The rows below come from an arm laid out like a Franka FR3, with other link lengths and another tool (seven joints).
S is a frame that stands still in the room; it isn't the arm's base.
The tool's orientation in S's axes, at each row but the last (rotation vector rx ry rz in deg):
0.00, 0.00, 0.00
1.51, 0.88, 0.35
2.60, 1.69, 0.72
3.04, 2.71, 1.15
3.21, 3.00, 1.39
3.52, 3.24, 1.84
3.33, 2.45, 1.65
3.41, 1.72, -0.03
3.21, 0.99, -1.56
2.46, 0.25, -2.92
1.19, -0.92, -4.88
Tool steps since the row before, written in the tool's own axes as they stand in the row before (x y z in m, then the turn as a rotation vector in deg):
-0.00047, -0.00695, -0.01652, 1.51, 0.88, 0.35
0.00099, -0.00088, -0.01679, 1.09, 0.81, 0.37
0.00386, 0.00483, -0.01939, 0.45, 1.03, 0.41
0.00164, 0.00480, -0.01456, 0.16, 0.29, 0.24
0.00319, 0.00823, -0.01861, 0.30, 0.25, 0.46
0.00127, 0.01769, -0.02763, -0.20, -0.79, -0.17
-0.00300, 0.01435, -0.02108, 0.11, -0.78, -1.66
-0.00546, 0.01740, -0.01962, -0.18, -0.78, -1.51
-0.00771, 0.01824, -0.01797, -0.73, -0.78, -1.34
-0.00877, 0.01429, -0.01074, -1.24, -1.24, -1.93
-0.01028, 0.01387, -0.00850, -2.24, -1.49, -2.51
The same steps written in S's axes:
-0.00047, -0.00695, -0.01652, 1.51, 0.88, 0.35
0.00074, -0.00043, -0.01682, 1.09, 0.81, 0.37
0.00322, 0.00575, -0.01925, 0.45, 1.02, 0.44
0.00085, 0.00559, -0.01434, 0.17, 0.28, 0.25
0.00201, 0.00933, -0.01825, 0.32, 0.23, 0.46
-0.00086, 0.01936, -0.02650, -0.19, -0.78, -0.21
-0.00431, 0.01544, -0.02006, 0.06, -0.68, -1.71
-0.00602, 0.01853, -0.01838, -0.23, -0.69, -1.55
-0.00750, 0.01942, -0.01678, -0.77, -0.68, -1.37
-0.00806, 0.01517, -0.01007, -1.31, -1.09, -1.97
-0.00892, 0.01486, -0.00836, -2.32, -1.24, -2.57

